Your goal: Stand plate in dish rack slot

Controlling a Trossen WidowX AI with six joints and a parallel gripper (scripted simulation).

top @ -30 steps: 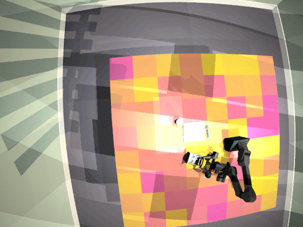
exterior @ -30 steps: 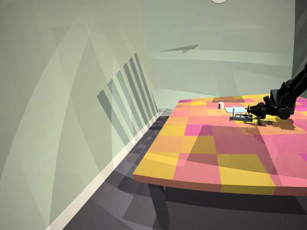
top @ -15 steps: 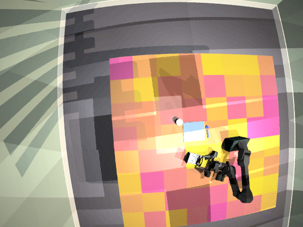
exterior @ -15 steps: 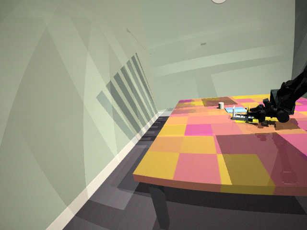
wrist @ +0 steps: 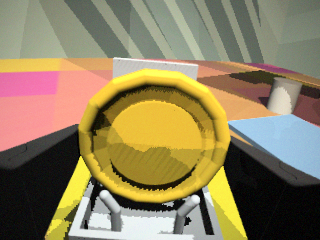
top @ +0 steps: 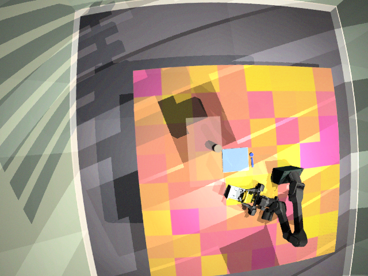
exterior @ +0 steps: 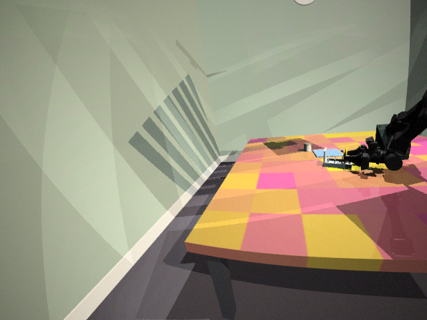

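My gripper tip is 1 cm past the yellow plate. From my gripper tip the other things lie so: blue utensil (21 cm to the right, 5 cm below, 5 cm behind); then cup (26 cm to the right, 16 cm ahead, 3 cm below); then dish rack (3 cm below, 2 cm ahead, 1 cm to the right).
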